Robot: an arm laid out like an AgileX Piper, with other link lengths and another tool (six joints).
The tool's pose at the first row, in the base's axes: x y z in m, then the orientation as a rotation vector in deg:
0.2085 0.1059 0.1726 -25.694 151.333 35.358
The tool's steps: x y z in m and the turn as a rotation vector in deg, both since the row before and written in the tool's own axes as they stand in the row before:
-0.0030 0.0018 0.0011 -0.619 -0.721 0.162
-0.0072 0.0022 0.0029 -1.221 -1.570 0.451
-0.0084 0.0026 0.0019 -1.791 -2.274 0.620
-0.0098 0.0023 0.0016 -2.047 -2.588 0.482
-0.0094 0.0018 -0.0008 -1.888 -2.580 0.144
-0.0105 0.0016 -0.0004 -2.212 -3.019 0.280
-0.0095 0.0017 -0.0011 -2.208 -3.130 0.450
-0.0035 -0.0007 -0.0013 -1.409 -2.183 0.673
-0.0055 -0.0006 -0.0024 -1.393 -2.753 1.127
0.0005 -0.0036 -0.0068 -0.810 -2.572 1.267
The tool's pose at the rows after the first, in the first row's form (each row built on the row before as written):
0.2107 0.1086 0.1736 -25.361 150.591 36.287
0.2170 0.1134 0.1752 -24.473 149.021 38.149
0.2239 0.1181 0.1786 -23.242 146.690 40.811
0.2319 0.1224 0.1832 -22.129 143.897 43.694
0.2388 0.1246 0.1895 -21.381 140.986 46.164
0.2467 0.1266 0.1963 -20.375 137.573 49.010
0.2532 0.1277 0.2034 -19.116 134.070 51.822
0.2557 0.1264 0.2060 -17.782 131.775 53.737
0.2591 0.1242 0.2105 -15.642 129.093 55.773
0.2569 0.1169 0.2116 -13.215 126.831 57.164

